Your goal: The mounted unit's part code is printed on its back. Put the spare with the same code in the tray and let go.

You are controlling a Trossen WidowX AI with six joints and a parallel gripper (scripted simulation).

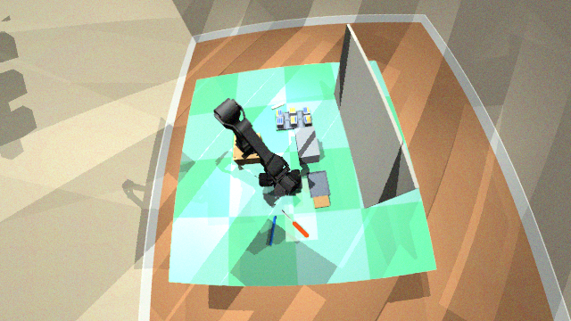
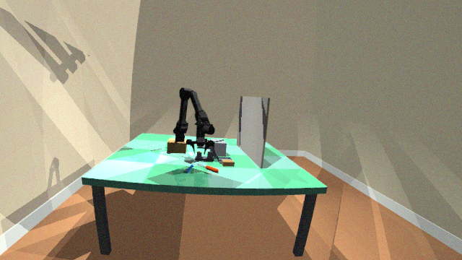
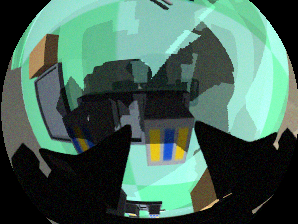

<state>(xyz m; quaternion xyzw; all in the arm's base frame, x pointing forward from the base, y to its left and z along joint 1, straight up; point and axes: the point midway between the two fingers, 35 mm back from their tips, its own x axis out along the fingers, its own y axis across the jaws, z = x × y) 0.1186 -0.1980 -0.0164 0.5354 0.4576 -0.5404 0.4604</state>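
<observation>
My gripper tip is now 1 cm below the dark spare. The rest, counted from my gripper tip: blue pen: 10 cm behind, 21 cm to the right, 2 cm below; then tray: 17 cm ahead, 5 cm to the right, 3 cm below; then orange block: 16 cm ahead, 14 cm to the right, 1 cm below.
</observation>
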